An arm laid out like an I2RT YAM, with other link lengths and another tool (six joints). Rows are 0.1 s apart.
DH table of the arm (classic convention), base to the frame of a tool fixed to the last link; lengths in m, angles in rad. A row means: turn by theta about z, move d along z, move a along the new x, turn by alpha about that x. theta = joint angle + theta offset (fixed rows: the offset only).
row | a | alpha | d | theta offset
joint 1 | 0.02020 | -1.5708 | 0.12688 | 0.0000
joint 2 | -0.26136 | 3.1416 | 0.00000 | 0.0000
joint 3 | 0.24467 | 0.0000 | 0.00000 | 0.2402
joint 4 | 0.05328 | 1.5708 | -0.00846 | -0.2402
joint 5 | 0.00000 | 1.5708 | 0.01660 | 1.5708
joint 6 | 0.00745 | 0.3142 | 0.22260 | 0.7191
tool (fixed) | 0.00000 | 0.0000 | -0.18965 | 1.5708
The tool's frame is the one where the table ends.
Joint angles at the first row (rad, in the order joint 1, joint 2, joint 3, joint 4, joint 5, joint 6):
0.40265, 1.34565, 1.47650, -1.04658, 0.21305, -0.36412
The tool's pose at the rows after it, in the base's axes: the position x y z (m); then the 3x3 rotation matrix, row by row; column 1 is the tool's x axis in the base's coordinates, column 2 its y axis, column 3 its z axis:
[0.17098 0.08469 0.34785], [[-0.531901 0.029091 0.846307], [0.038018 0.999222 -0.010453], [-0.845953 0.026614 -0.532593]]
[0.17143 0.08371 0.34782], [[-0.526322 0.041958 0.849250], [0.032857 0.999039 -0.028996], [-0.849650 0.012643 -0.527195]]
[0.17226 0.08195 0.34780], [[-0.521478 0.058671 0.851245], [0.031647 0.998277 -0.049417], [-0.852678 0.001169 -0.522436]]
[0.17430 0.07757 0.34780], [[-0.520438 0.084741 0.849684], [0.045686 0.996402 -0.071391], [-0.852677 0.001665 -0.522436]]
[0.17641 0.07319 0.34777], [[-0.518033 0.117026 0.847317], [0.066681 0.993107 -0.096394], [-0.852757 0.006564 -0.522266]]
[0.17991 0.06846 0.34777], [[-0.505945 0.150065 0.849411], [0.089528 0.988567 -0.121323], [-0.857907 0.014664 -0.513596]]
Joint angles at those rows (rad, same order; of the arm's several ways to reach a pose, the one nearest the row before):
0.40266, 1.34566, 1.47649, -1.04656, 0.25197, -0.36373
0.40152, 1.34564, 1.47648, -1.04658, 0.27143, -0.36372
0.39502, 1.34564, 1.47647, -1.04657, 0.28783, -0.36335
0.36948, 1.34566, 1.47650, -1.04658, 0.28783, -0.36258
0.34201, 1.34566, 1.47650, -1.04620, 0.28745, -0.35571
0.31146, 1.34567, 1.47651, -1.03474, 0.28705, -0.35154

